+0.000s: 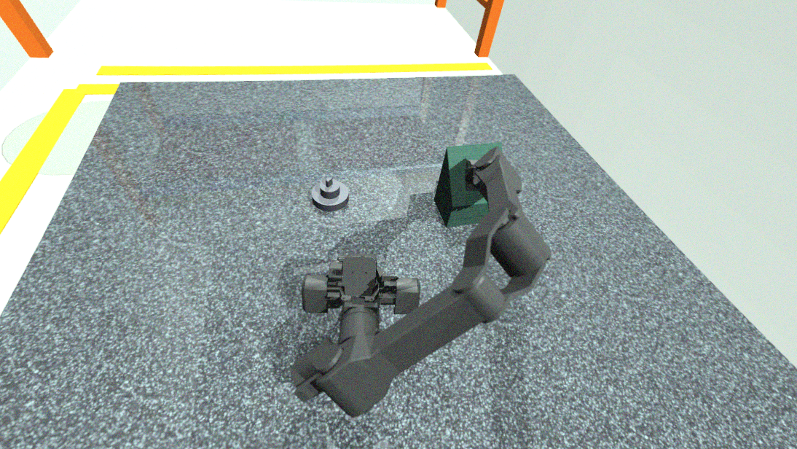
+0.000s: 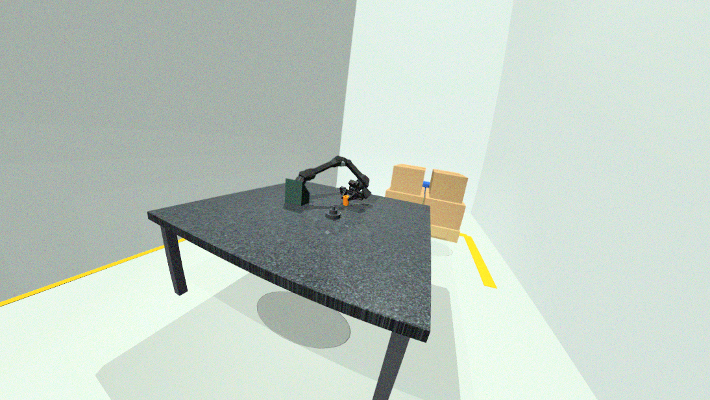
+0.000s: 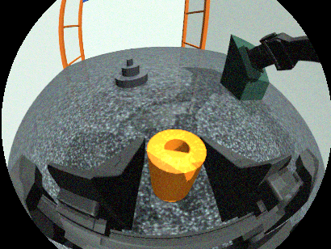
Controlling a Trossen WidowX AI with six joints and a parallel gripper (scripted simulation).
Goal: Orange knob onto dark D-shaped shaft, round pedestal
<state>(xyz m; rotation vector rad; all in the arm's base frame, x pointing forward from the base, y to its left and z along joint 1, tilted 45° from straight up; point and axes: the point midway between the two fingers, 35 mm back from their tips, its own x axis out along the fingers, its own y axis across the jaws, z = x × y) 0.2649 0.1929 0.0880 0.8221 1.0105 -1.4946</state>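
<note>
My gripper tip is 30 mm to the right of the orange knob and 20 mm above it. Also, from my gripper tip: dark shaft: 50 mm ahead, 230 mm to the right, 20 mm below.
</note>
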